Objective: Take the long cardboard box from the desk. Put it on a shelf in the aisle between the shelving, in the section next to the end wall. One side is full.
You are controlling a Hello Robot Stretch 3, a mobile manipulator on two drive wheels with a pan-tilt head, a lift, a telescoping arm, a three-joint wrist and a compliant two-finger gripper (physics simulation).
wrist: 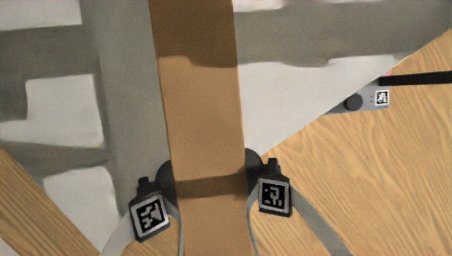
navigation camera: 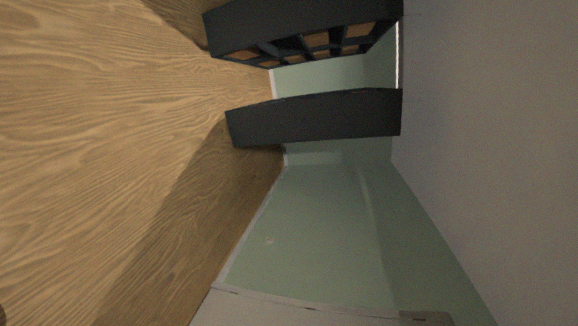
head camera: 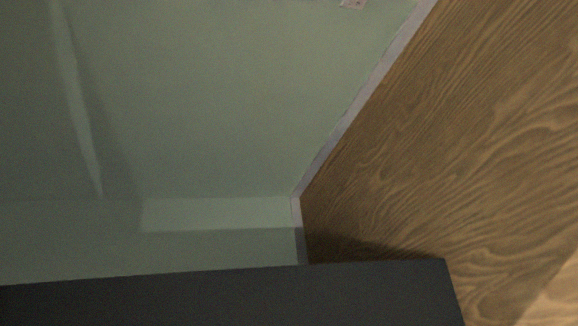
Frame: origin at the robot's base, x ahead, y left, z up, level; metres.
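Seen in the pictures: gripper, between the fingertips: (wrist: pixel 210 171).
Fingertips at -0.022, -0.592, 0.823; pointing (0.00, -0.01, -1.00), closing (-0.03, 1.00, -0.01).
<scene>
A point is followed by its place in that frame, as x, y, z.
The long cardboard box (wrist: pixel 202 110) @(-0.075, -0.593, 0.857) runs upright through the wrist view; its ends are out of frame. My gripper (wrist: pixel 210 171) @(-0.022, -0.592, 0.823) is shut on it, one dark fingertip pressed against each side. The white desk (wrist: pixel 285 100) @(-0.067, -0.487, 0.720) lies below the box, with shadows across it. In the navigation view, one dark shelving unit (navigation camera: pixel 300 22) @(1.285, 1.471, 1.021) shows cardboard boxes in several compartments, with some dark gaps. A second dark unit (navigation camera: pixel 315 117) @(1.726, 0.685, 1.057) shows a plain side panel. The aisle between them ends at the green end wall (navigation camera: pixel 325 77) @(3.119, 2.016, 1.137). Part of a dark unit (head camera: pixel 225 300) @(1.792, 0.569, 1.022) crosses the bottom of the head view.
The wooden floor (head camera: pixel 450 125) @(1.830, -0.145, 0.000) (navigation camera: pixel 125 100) @(0.591, 0.559, 0.000) (wrist: pixel 375 175) @(0.412, 0.241, 0.001) runs beside the shelving and the desk. A green wall (head camera: pixel 215 100) @(2.764, -0.311, 0.947) (navigation camera: pixel 320 215) @(2.482, -0.469, 1.001) bears a small socket (navigation camera: pixel 269 240) @(2.027, -0.717, 0.407). The robot's grey base (wrist: pixel 367 101) @(0.008, 0.066, 0.160) and a black bar (wrist: pixel 415 78) show past the desk's edge.
</scene>
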